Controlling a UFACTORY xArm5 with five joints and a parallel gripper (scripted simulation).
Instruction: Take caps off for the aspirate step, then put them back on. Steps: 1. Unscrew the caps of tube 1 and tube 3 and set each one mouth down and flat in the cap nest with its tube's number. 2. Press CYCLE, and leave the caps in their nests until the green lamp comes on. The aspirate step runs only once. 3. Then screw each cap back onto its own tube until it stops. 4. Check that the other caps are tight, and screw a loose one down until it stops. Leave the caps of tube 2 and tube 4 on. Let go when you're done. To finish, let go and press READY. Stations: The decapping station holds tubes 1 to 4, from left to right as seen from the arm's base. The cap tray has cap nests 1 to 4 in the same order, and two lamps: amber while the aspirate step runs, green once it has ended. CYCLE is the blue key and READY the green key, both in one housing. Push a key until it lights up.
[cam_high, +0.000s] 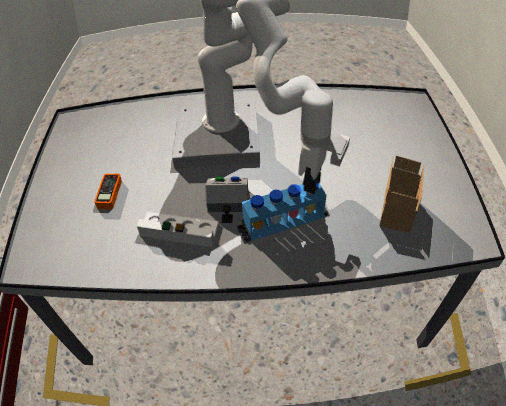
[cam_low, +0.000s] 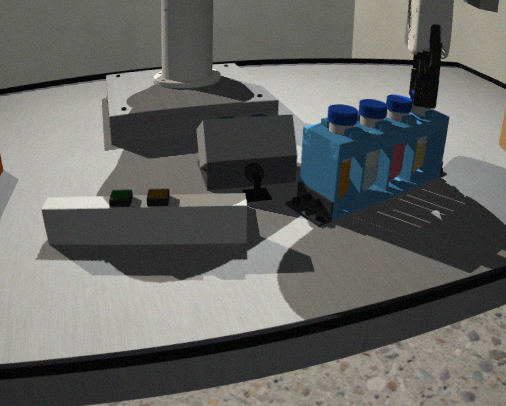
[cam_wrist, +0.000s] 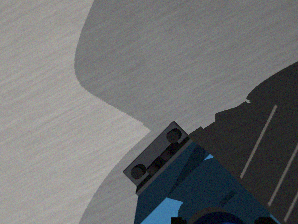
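Right now the blue cap is 2 cm ahead of my hand, 5 cm to the right of it and 2 cm below it. From my hand the other things lie so: blue key (8 cm behind, 21 cm to the right, 6 cm below); green key (8 cm behind, 25 cm to the right, 6 cm below); grey key housing (6 cm behind, 23 cm to the right, 8 cm below).
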